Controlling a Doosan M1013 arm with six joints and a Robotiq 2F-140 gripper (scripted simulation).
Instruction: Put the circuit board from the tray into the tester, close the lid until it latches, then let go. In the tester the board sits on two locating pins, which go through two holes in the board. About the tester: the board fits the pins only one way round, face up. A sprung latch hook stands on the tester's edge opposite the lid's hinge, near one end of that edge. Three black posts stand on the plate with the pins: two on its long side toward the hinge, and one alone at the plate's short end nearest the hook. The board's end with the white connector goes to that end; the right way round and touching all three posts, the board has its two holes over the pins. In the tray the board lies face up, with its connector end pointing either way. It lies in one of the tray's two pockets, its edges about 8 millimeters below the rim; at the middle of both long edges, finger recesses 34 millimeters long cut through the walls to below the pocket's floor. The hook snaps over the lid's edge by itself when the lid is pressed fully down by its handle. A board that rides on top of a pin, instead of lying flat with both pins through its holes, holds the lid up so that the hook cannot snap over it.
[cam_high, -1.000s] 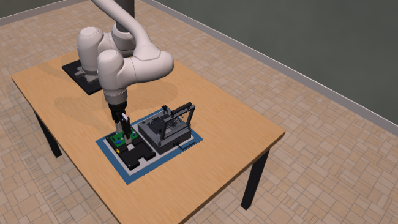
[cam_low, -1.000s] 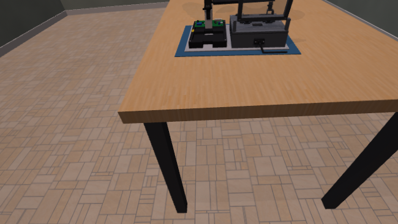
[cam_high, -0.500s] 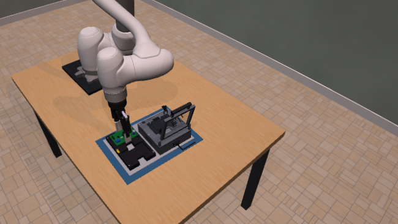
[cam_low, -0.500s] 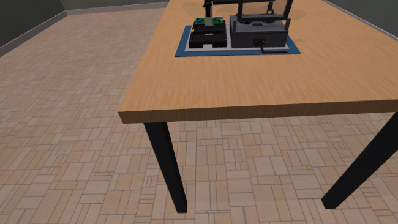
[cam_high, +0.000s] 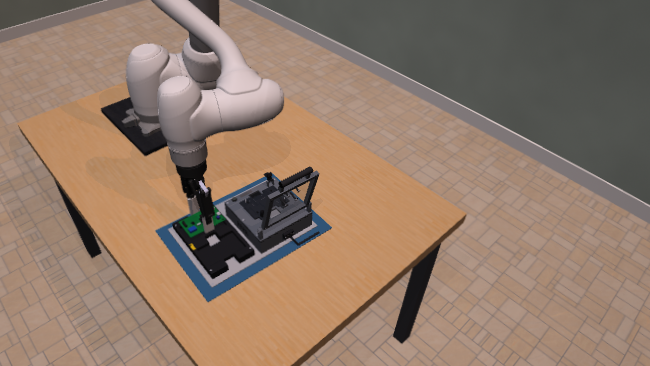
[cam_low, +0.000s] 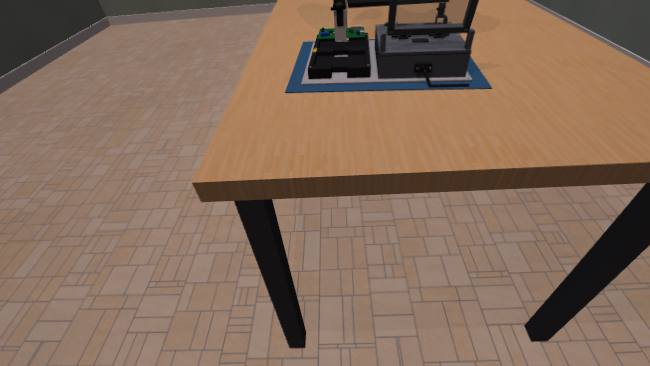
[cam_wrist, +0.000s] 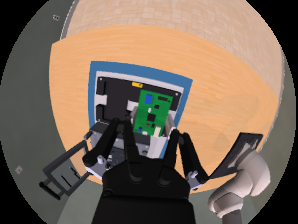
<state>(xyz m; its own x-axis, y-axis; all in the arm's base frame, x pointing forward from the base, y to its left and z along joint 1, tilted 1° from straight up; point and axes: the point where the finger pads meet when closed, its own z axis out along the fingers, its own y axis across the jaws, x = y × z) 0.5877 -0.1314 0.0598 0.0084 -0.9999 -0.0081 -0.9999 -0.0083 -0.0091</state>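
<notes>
Right now my hand is 230 mm to the right of the latch hook and 20 mm below it. The rest, counted from my hand: green circuit board (20 mm below); lid (180 mm ahead, 170 mm to the left, 110 mm above).
</notes>
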